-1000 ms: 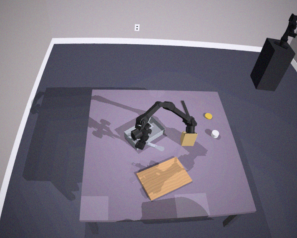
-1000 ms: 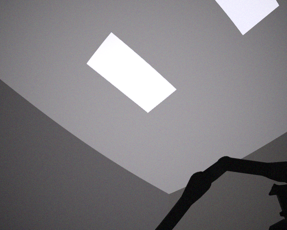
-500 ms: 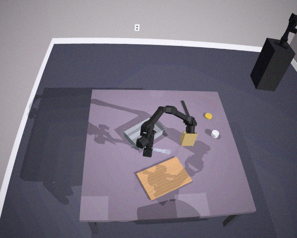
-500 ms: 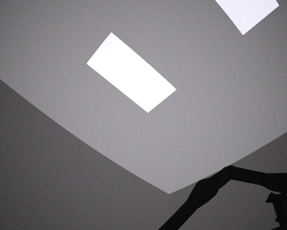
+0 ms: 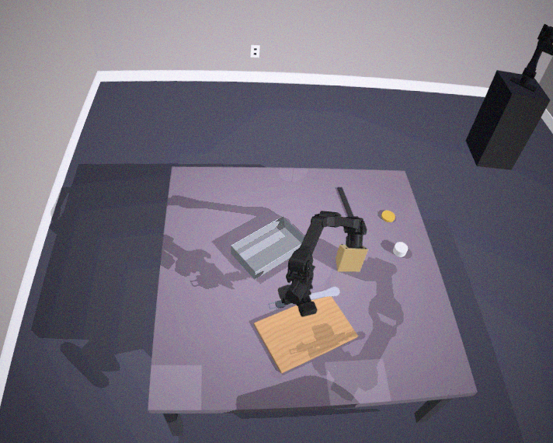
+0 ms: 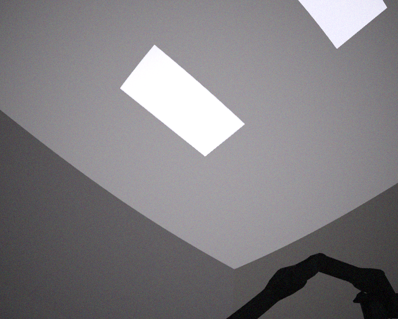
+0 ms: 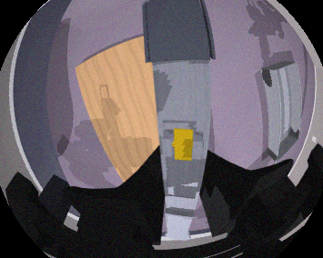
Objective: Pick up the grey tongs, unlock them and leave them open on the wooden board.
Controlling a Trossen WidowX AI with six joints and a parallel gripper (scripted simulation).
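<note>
My gripper tip is 2 cm short of the yellow lock piece, 1 cm to the right of it and 4 cm below it. The rest, counted from my gripper tip: white cylinder (52 cm behind, 41 cm to the right, 14 cm below); grey roasting tin (11 cm ahead, 38 cm to the right, 13 cm below); wooden board (5 cm behind, 3 cm to the left, 15 cm below).
</note>
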